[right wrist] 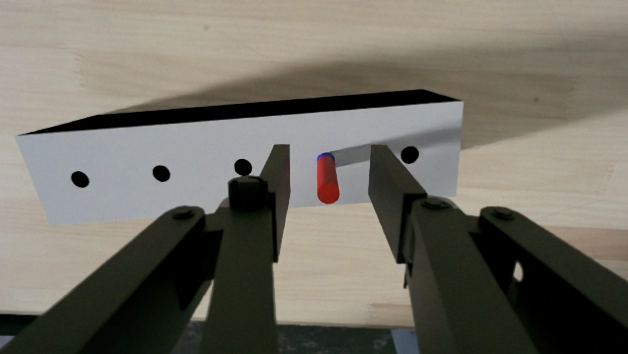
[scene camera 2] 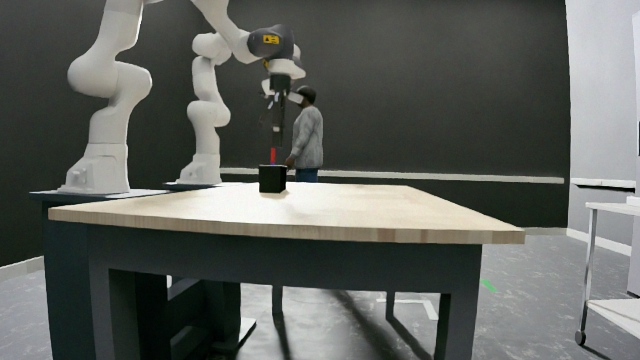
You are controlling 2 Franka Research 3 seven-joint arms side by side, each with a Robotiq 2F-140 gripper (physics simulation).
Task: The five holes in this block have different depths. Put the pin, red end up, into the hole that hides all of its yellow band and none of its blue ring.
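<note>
The block stands on the table, with black sides and a pale top with a row of holes. The pin stands red end up in the second hole from the right in the right wrist view. Its blue ring shows just above the block's top, and no yellow band shows. My right gripper is open around the pin, with a gap on both sides of it in the right wrist view. My left gripper does not show in either view.
The wooden table carries the block near its far edge in scene camera 2. A person stands behind the table. A white cart stands at the far right. The left arm's base is behind the right arm's base.
</note>
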